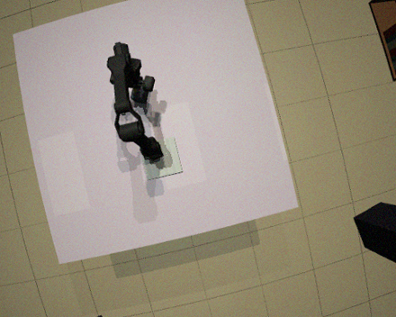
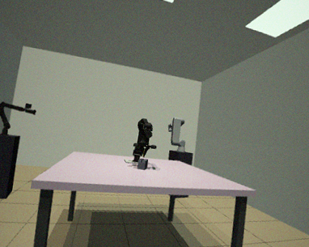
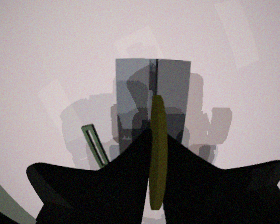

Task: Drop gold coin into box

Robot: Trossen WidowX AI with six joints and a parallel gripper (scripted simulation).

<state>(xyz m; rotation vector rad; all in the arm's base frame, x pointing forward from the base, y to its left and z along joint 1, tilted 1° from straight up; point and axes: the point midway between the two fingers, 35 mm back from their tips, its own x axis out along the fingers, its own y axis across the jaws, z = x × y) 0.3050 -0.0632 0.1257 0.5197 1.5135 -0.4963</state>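
Right now my gripper tip is 20 mm below the gold coin.
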